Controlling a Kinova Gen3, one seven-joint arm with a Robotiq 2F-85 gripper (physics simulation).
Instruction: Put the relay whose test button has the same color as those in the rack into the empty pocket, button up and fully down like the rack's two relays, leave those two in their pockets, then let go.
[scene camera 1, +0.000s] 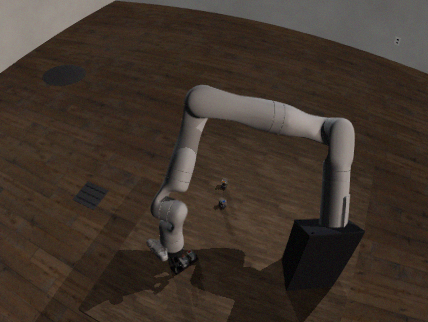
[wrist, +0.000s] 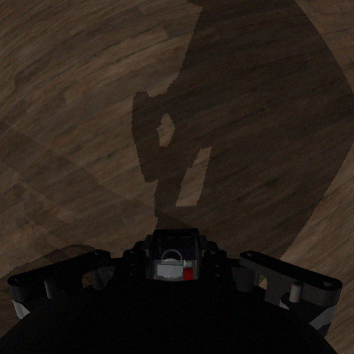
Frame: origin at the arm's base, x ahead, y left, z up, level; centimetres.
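Seen in the pictures: gripper, between the fingertips: (scene camera 1: 174, 267) (wrist: 175, 247); arm's base, origin of its link: (scene camera 1: 332, 223).
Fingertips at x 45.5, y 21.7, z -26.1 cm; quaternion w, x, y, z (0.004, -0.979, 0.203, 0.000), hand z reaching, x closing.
Observation:
Offsets run from my fingertips to a thing's top centre. "spot": to the spot under its first point.
My gripper (scene camera 1: 184, 262) (wrist: 175, 247) is low at the lower left of the scene view, shut on a relay. The relay @[dx -0.5, dy -1.1, dz +2.4 cm] (wrist: 170, 270) has a clear case, a grey part with a wire loop and a red button, which faces the wrist camera. Small grey and red parts show at the gripper in the scene view, too small to tell apart. Two small loose pieces, seemingly relays, lie near the middle: one with a pale and orange top @[spot: dx +0.8, dy -44.1, dz +1.5 cm] (scene camera 1: 224, 183), one bluish @[dx -2.3, dy -35.3, dz +2.0 cm] (scene camera 1: 222, 203). Their button colours are unclear. I cannot make out the rack, its relays or its empty pocket in either view.
The dark robot base (scene camera 1: 320, 255) stands at the right. A dark slotted square (scene camera 1: 90, 195) lies at the left, and a dark round disc (scene camera 1: 64, 75) lies farther back. The arm's shadow (wrist: 260, 125) covers wooden floor around the gripper.

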